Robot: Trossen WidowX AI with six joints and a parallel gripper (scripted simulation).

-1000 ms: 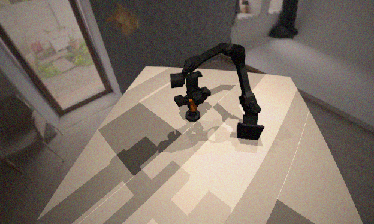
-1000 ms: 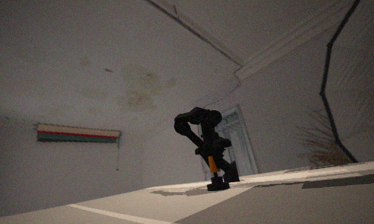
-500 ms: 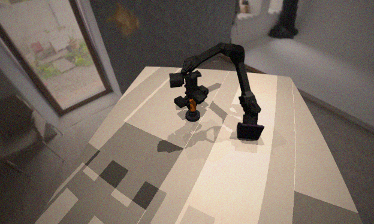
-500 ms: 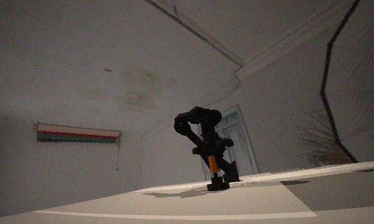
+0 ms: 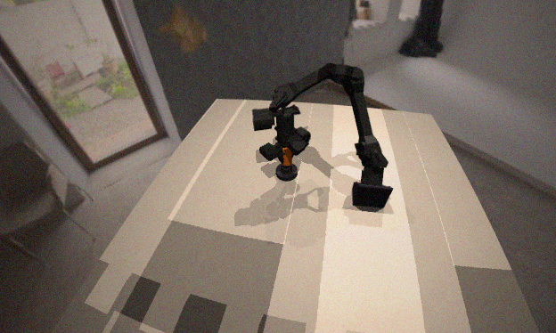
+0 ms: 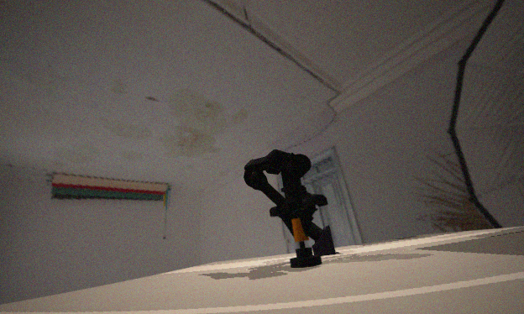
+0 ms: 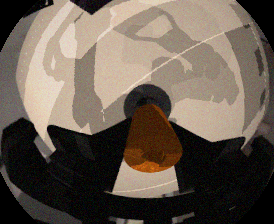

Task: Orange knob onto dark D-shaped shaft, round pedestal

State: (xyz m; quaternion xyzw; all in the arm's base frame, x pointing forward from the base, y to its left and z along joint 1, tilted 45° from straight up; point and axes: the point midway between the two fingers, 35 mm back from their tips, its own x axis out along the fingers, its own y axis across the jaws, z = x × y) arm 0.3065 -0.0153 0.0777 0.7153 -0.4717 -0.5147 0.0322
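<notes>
The orange knob lies 2 cm above my gripper tip. The rest, counted from my gripper tip: round dark pedestal (4 cm below).
</notes>
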